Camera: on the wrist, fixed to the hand. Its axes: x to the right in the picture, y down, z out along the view.
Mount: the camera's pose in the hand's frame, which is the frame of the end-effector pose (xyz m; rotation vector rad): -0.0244 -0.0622 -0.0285 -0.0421 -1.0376 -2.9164
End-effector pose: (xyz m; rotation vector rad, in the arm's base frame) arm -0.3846 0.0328 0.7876 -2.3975 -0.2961 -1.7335
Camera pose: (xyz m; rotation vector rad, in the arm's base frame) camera -0.4342 0.0843 0.7745 0.2812 1.8144 -0.4085
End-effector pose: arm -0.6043 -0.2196 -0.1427 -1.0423 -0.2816 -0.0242
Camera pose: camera -0.6311 -0.2783 -0.1093 -0.3039 2.3174 1.9687
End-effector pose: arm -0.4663 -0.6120 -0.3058 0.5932 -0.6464 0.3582
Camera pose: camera -0.4414 -0.6460 -0.3650 1.0315 -0.1154 -2.7897
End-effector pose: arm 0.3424 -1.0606 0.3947 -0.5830 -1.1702 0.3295
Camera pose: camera 0.3566 -1.1311 0.4050 -1.6855 1.6419 2.0094
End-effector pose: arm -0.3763 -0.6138 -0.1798 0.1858 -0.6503 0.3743
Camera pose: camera -0.3538 -0.6696 -0.2205 1.0398 -0.6989 -2.6875
